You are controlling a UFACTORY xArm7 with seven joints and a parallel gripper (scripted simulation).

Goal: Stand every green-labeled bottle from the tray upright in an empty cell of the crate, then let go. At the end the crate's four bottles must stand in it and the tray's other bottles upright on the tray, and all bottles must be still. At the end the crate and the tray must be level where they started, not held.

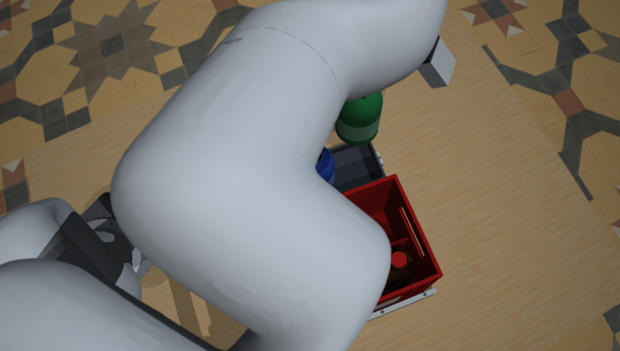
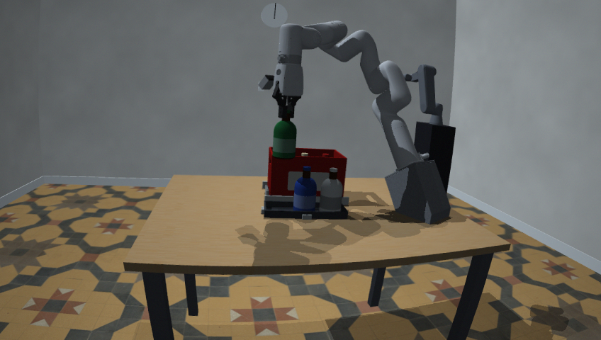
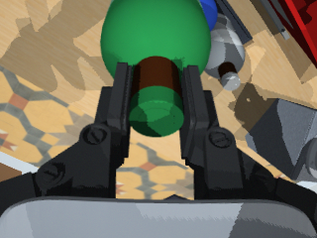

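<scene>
My gripper is now 7 cm above the green bottle. The rest, counted from my hand: white bottle: 16 cm behind, 3 cm to the left, 25 cm below; then red crate: 12 cm behind, 18 cm to the right, 25 cm below; then blue bottle: 8 cm behind, 1 cm to the left, 25 cm below.
</scene>
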